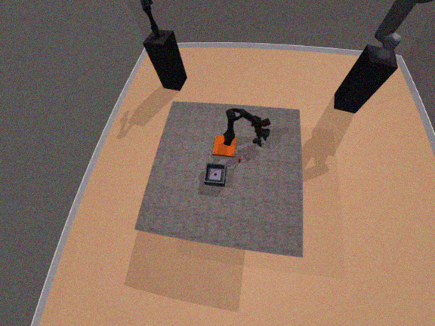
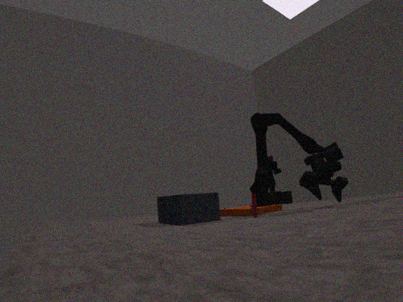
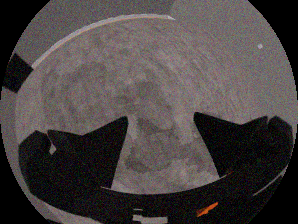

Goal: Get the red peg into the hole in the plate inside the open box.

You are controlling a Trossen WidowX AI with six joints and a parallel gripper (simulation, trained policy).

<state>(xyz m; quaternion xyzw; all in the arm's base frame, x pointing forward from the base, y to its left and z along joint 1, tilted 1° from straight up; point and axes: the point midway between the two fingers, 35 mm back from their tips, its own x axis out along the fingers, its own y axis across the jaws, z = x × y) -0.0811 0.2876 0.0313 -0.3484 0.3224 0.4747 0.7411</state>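
The red peg is 21 cm ahead of my gripper tip, 16 cm to the right of it and 2 cm above it. From my gripper tip the other things lie so: light plate: 40 cm ahead, 31 cm to the right, 2 cm above; then dark box: 40 cm ahead, 31 cm to the right.
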